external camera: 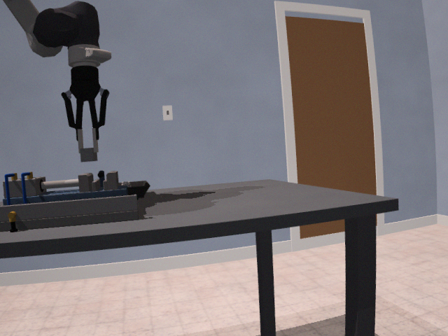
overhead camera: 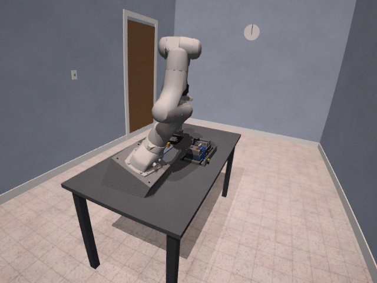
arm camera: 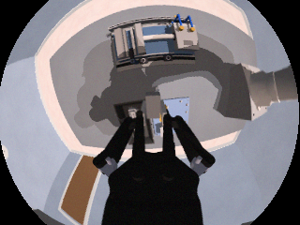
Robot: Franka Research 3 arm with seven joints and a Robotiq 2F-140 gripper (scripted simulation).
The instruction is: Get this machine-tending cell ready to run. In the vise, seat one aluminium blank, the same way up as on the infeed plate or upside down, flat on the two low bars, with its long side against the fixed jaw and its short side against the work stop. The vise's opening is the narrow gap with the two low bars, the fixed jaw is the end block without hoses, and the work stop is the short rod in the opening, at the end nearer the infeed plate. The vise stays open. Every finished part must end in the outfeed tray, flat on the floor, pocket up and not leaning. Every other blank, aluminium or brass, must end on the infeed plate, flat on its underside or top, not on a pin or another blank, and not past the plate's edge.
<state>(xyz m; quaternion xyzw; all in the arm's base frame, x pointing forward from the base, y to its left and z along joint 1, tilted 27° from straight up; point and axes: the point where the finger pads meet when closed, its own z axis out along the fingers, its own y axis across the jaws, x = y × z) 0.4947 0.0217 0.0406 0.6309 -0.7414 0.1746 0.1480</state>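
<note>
Now: hand 140 mm to the left of the work stop, 90 mm above it and 30 mm short of it. Also, from my hand: vise: 190 mm to the right, 140 mm below, 40 mm behind; blue infeed plate: 180 mm below, 140 mm to the left, 60 mm behind; brass blank: 150 mm below, 90 mm to the left, 30 mm behind.
</note>
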